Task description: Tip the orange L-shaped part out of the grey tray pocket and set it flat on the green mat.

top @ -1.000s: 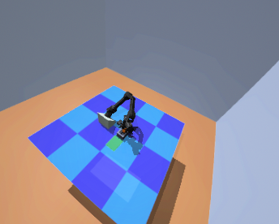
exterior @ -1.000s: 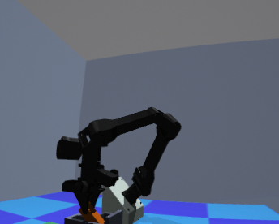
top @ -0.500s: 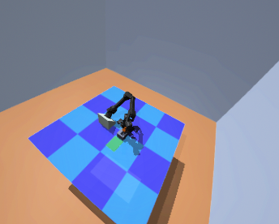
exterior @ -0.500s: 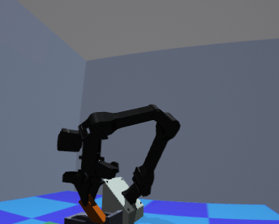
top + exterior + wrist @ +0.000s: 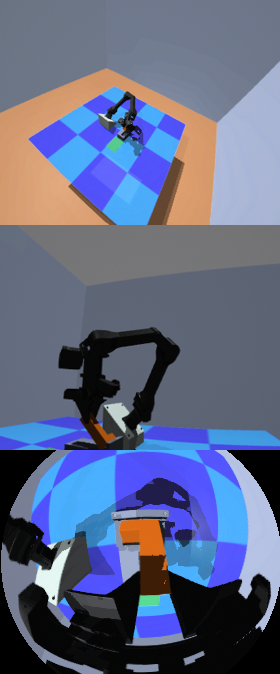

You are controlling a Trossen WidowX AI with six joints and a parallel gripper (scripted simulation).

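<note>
The green mat is 20 mm behind my gripper tip, 140 mm to the right of it and 140 mm below it. Round my gripper tip: orange L-shaped part 10 mm behind, 30 mm to the left, 30 mm below.
</note>
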